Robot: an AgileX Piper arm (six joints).
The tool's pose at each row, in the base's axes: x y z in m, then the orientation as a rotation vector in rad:
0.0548 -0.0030 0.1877 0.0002 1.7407 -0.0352
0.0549 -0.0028 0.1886 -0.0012 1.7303 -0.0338
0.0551 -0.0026 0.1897 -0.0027 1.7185 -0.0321
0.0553 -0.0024 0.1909 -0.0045 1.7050 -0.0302
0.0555 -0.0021 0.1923 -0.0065 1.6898 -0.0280
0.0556 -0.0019 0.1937 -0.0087 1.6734 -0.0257
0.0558 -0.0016 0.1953 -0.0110 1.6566 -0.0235
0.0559 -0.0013 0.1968 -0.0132 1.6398 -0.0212
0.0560 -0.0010 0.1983 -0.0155 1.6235 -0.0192
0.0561 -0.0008 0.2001 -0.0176 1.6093 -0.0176
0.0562 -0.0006 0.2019 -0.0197 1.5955 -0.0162
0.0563 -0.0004 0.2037 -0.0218 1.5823 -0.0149
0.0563 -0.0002 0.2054 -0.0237 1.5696 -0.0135
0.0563 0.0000 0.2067 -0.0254 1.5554 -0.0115
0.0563 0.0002 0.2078 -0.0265 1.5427 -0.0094
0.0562 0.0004 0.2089 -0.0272 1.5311 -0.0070
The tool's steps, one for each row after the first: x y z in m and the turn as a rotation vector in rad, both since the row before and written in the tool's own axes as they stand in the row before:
-0.0009 0.0002 -0.0001 -0.0016 -0.0104 -0.0001
-0.0011 0.0002 0.0000 -0.0018 -0.0118 0.0001
-0.0012 0.0002 0.0000 -0.0021 -0.0135 0.0000
-0.0014 0.0003 0.0000 -0.0024 -0.0152 0.0000
-0.0014 0.0002 -0.0001 -0.0026 -0.0164 0.0000
-0.0016 0.0003 0.0000 -0.0026 -0.0168 -0.0002
-0.0015 0.0003 0.0000 -0.0026 -0.0168 0.0000
-0.0015 0.0003 0.0000 -0.0025 -0.0163 -0.0003
-0.0018 0.0002 0.0000 -0.0022 -0.0142 -0.0004
-0.0018 0.0002 0.0000 -0.0021 -0.0138 -0.0005
-0.0018 0.0002 0.0001 -0.0020 -0.0132 -0.0006
-0.0017 0.0002 0.0000 -0.0020 -0.0127 -0.0004
-0.0013 0.0002 0.0000 -0.0022 -0.0142 0.0001
-0.0011 0.0002 0.0000 -0.0019 -0.0127 0.0006
-0.0011 0.0002 -0.0001 -0.0019 -0.0116 0.0010

